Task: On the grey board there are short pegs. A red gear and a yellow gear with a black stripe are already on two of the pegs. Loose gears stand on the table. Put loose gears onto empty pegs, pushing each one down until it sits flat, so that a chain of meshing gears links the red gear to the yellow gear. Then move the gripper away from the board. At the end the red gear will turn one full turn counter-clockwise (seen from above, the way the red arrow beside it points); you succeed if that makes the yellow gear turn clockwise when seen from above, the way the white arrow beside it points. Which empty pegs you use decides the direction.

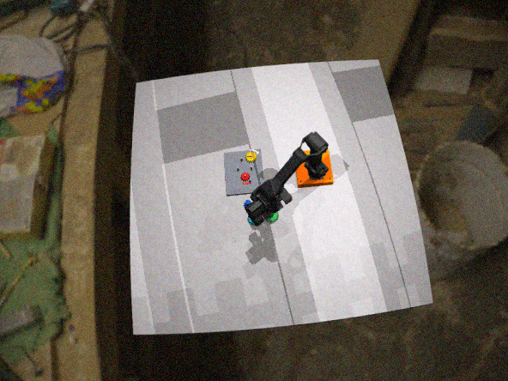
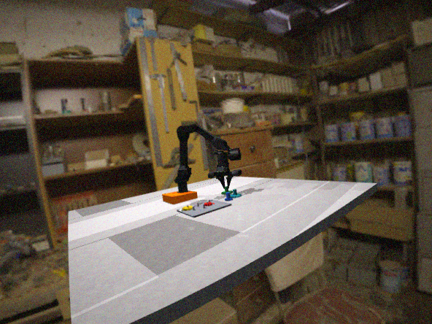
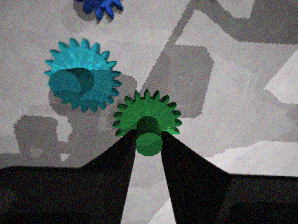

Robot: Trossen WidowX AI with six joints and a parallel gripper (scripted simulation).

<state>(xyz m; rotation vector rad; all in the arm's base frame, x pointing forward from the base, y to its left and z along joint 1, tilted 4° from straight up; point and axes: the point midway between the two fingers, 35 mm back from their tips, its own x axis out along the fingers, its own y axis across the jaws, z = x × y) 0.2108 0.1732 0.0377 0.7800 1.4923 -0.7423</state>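
My gripper tip is now 190 mm to the left of the red gear, 100 mm short of it and 20 mm above it. Also, from my gripper tip: teal gear 70 mm ahead, 20 mm below, 10 mm to the left; blue gear 90 mm ahead, 60 mm to the right, 20 mm below; green gear 10 mm below.
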